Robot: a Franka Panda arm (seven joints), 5 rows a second.
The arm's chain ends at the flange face. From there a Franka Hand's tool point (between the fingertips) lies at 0.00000 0.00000 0.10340 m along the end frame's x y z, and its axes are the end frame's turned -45 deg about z.
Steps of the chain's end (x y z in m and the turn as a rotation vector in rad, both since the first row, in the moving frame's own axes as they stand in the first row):
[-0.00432 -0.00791 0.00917 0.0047 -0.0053 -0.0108]
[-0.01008 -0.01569 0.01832 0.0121 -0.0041 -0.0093]
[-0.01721 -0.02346 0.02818 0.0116 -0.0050 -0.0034]
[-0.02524 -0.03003 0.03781 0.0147 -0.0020 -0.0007]
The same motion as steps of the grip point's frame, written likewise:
[0.00249 -0.00938 0.00917 0.0071 -0.0004 -0.0108]
[0.00455 -0.01941 0.01831 0.0115 0.0057 -0.0093]
[0.00490 -0.02997 0.02817 0.0117 0.0047 -0.0034]
[0.00432 -0.04030 0.03780 0.0118 0.0090 -0.0007]

